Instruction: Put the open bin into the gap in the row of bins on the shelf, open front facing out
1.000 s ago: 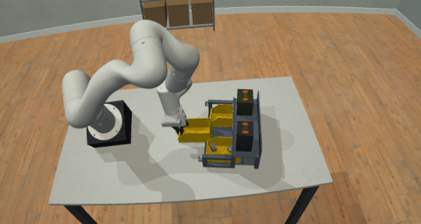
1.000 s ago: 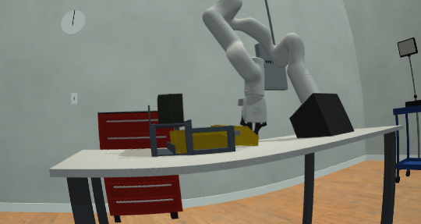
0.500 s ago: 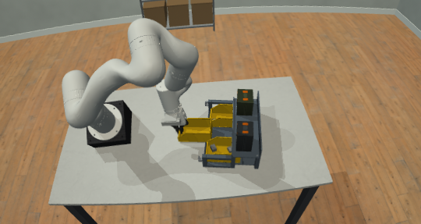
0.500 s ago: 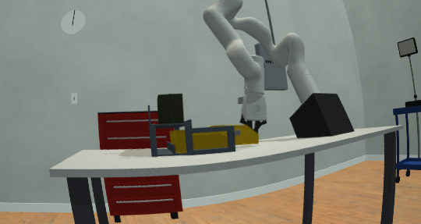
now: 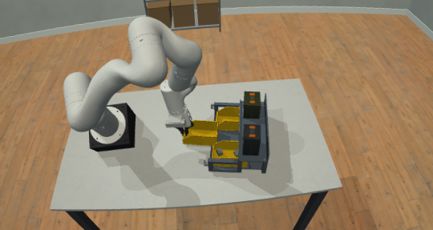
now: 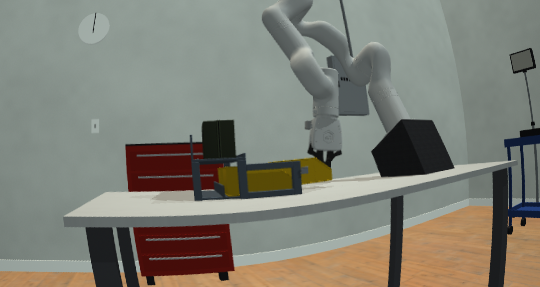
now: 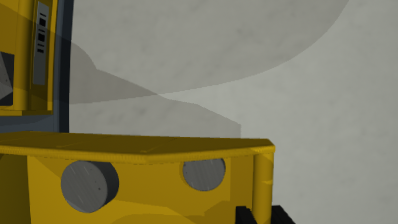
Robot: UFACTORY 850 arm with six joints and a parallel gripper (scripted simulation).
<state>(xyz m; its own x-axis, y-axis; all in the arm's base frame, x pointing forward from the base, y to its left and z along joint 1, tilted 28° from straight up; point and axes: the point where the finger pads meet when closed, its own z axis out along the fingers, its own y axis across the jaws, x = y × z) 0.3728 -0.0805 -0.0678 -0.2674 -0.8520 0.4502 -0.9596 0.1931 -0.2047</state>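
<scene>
Now: hand 250 mm short of the grey shelf, 70 mm to the left of it and 10 mm below it.
</scene>
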